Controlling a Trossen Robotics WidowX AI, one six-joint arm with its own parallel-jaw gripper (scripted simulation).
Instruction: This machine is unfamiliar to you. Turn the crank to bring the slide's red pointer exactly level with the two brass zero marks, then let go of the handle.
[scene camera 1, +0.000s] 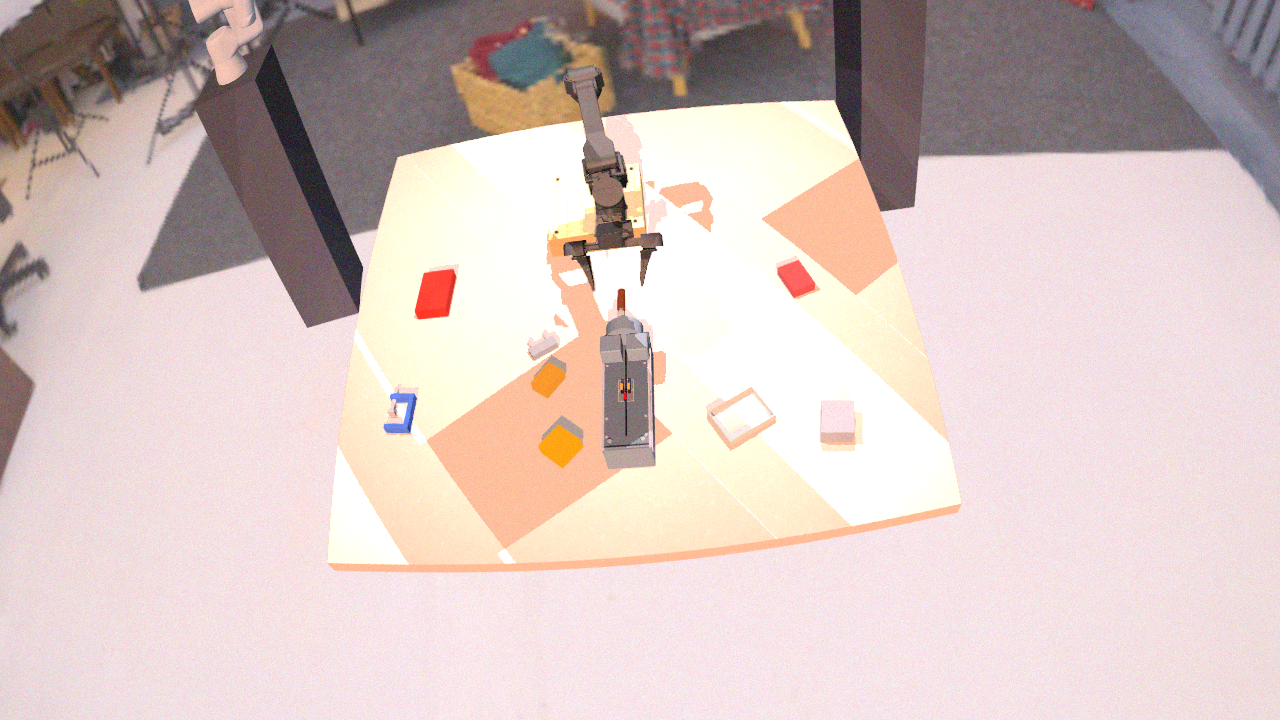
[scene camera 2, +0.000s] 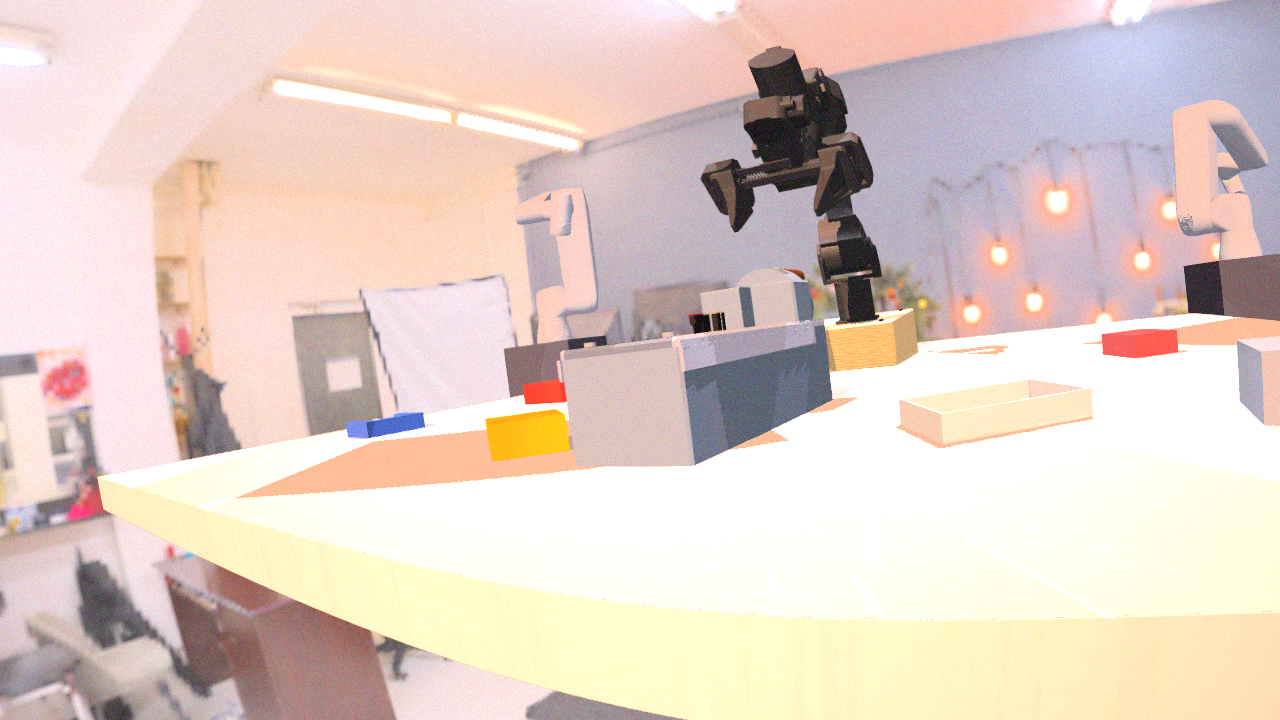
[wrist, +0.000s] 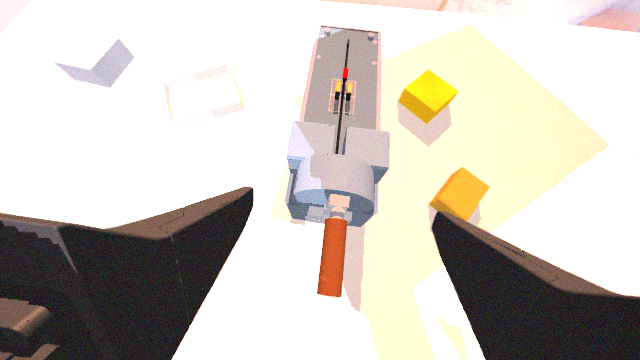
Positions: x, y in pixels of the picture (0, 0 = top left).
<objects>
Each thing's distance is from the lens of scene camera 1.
my gripper (scene camera 1: 617, 288): 1.70 m
grey cube (scene camera 1: 837, 423): 1.67 m
</objects>
